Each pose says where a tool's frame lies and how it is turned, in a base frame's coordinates. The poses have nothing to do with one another.
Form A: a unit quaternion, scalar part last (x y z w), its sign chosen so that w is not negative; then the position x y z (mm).
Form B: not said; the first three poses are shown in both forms.
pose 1, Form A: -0.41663, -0.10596, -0.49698, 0.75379, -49.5, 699.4, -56.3
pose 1, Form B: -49.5, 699.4, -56.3, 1.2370, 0.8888, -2.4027
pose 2, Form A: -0.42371, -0.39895, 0.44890, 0.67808, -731.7, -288.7, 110.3
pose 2, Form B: -731.7, -288.7, 110.3, 2.9109, 1.2423, -1.7413
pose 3, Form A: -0.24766, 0.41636, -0.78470, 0.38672, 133.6, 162.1, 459.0
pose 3, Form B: 133.6, 162.1, 459.0, -0.5763, 1.0115, -1.6495
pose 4, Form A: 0.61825, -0.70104, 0.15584, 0.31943, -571.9, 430.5, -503.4
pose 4, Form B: -571.9, 430.5, -503.4, -1.9650, 2.4149, 2.8728
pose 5, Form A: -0.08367, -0.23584, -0.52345, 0.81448, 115.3, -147.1, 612.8
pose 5, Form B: 115.3, -147.1, 612.8, 2.2295, 0.5059, 2.9113
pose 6, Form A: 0.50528, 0.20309, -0.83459, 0.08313, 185.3, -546.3, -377.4
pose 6, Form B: 185.3, -546.3, -377.4, -2.6601, 1.1517, -0.2829
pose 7, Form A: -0.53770, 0.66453, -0.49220, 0.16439, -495.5, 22.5, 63.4
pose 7, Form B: -495.5, 22.5, 63.4, -0.5682, 2.0504, -1.9287
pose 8, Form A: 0.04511, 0.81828, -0.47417, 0.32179, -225.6, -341.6, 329.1
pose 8, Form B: -225.6, -341.6, 329.1, -1.0296, 1.9212, -0.9195
